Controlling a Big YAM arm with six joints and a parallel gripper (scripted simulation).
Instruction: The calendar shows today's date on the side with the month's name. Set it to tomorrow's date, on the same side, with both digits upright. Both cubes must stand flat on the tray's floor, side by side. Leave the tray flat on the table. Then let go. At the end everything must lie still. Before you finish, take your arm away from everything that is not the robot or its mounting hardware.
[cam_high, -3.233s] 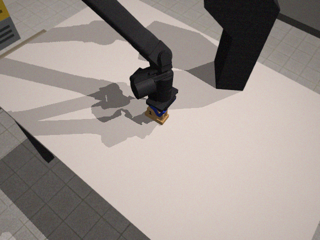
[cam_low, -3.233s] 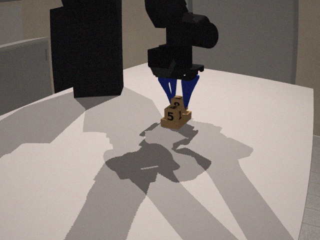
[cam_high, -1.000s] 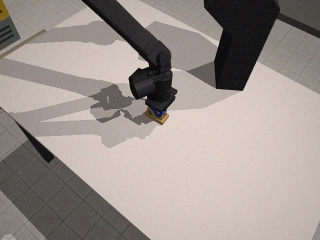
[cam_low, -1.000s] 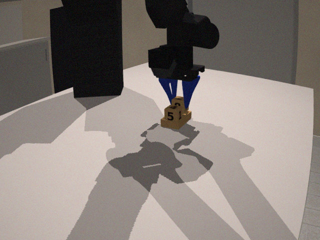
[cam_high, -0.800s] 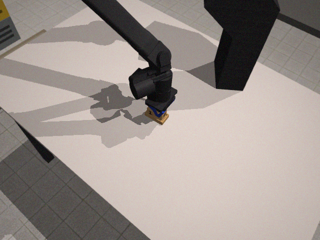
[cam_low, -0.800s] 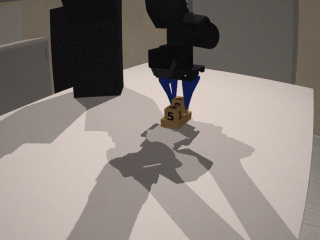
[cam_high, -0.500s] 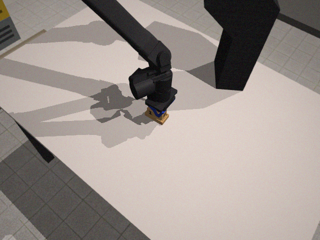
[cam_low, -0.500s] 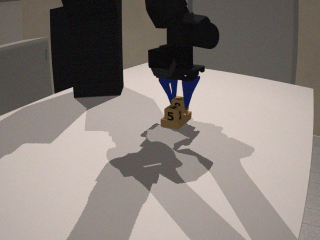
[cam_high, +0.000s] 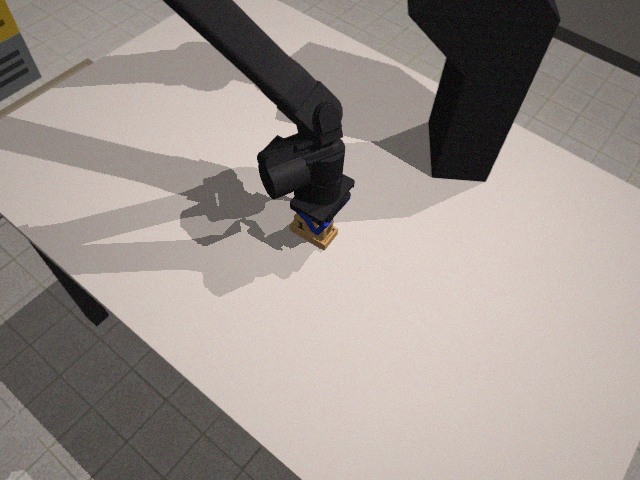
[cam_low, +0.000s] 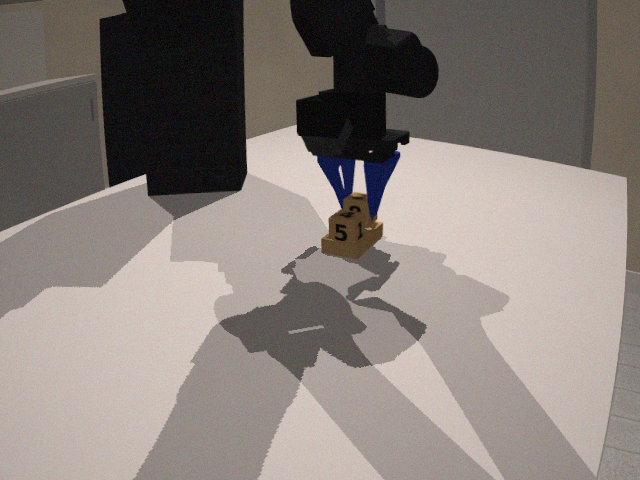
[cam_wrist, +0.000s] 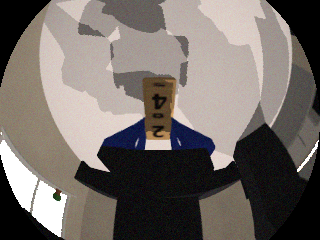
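Right now my hand is right at the wooden digit cube. Also, from my hand: wooden tray: 1 cm to the right, 3 cm below.
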